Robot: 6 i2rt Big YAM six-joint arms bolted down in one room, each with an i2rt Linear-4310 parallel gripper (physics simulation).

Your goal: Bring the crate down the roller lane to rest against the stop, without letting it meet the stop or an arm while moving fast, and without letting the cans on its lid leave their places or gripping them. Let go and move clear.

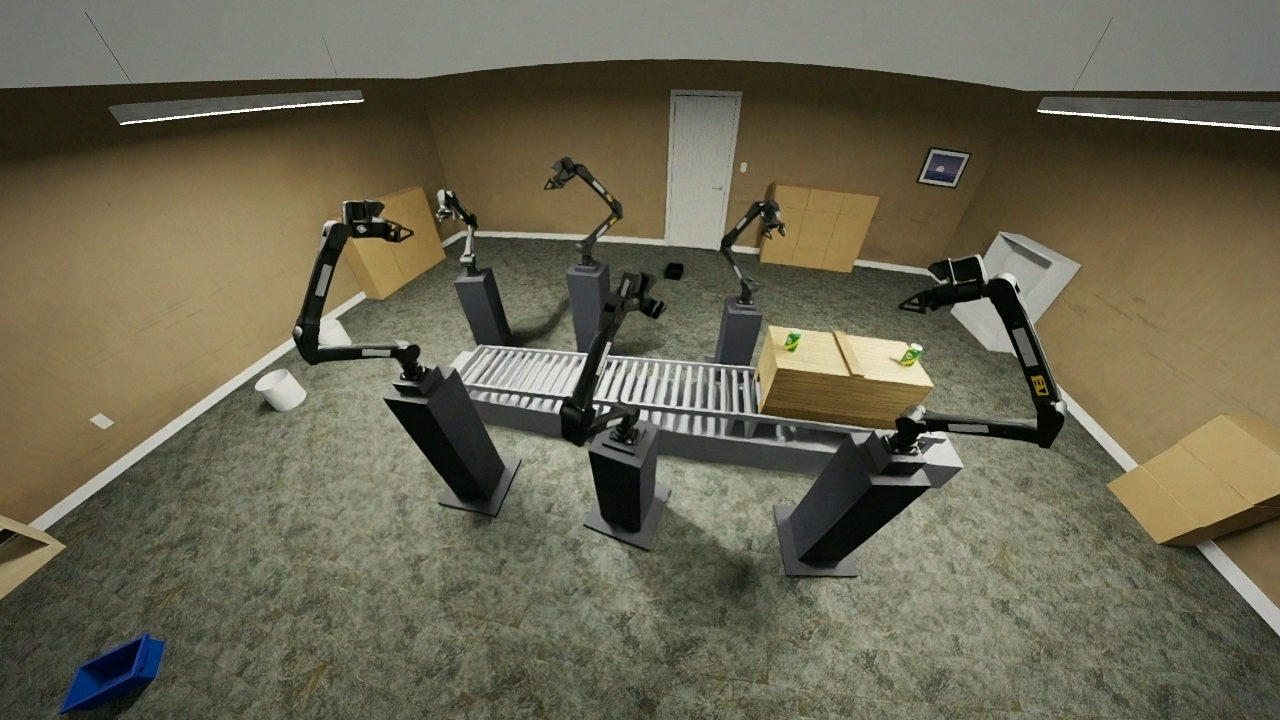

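Observation:
The wooden crate (832, 394) sits on the right end of the roller lane (617, 437). Two green cans stand on its lid, one can (792, 341) near the left end and another can (911, 355) near the right end. The front right arm's gripper (913, 302) is raised above and right of the crate. The back right gripper (775, 225) is raised behind it. The front middle gripper (657, 308) hangs over the lane. The front left gripper (404, 232), back left gripper (442, 211) and back middle gripper (551, 185) are raised, away from the crate. No gripper touches the crate.
Three dark pedestals stand along the lane's front, including the front middle pedestal (621, 488), and three along its back, including the back right pedestal (739, 331). A white bin (281, 390) is at the left, a blue bin (112, 676) at the front left, and cardboard boxes stand by the walls.

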